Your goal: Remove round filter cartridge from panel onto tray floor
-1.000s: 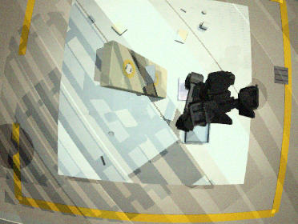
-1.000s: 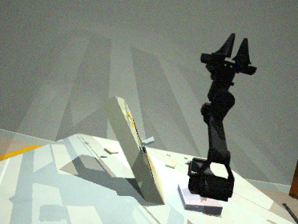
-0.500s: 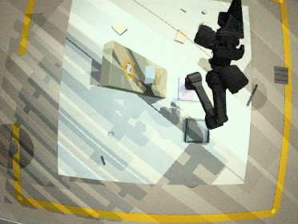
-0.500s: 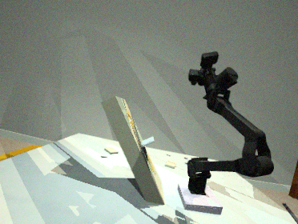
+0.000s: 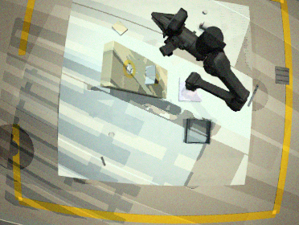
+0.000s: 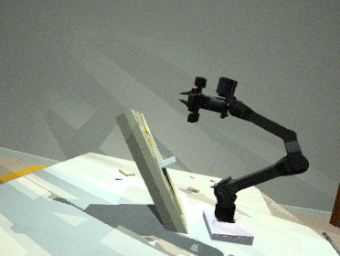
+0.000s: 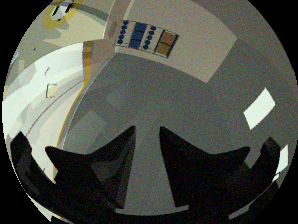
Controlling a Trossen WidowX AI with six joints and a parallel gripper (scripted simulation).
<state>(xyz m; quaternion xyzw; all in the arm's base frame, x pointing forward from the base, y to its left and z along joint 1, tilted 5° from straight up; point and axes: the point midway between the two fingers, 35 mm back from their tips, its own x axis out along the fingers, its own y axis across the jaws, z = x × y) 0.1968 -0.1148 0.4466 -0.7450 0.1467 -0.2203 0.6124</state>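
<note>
The round filter cartridge is 20 cm below my gripper tip, 13 cm to the left of it and 10 cm ahead of it. From my gripper tip the other things lie so: tray (46 cm below, 40 cm to the left, 34 cm behind).
</note>
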